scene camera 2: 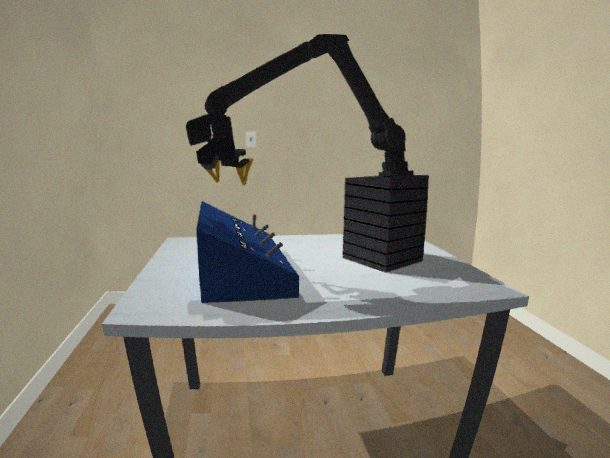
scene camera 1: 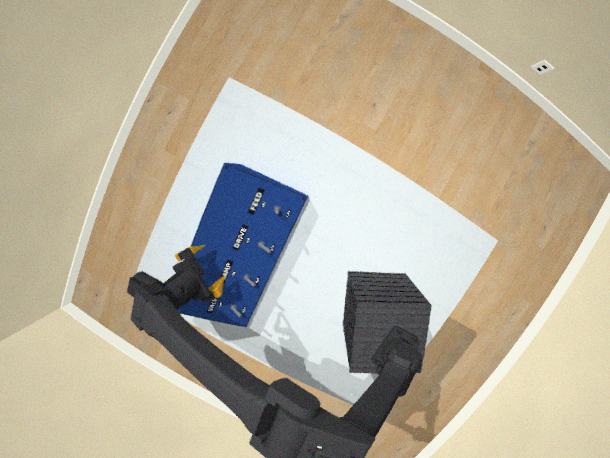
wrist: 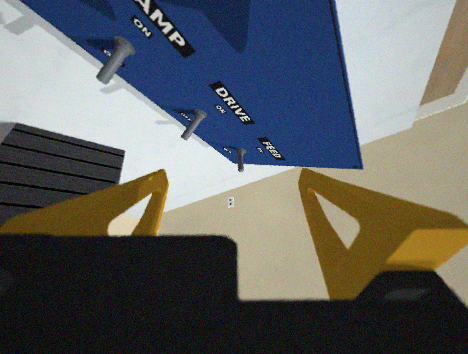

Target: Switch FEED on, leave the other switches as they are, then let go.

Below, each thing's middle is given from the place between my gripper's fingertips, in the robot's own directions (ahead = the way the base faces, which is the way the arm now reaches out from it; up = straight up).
I see my gripper 20 mm past the blue sloped switch panel (scene camera 1: 240,215), 10 mm to the right of it and 190 mm above it.
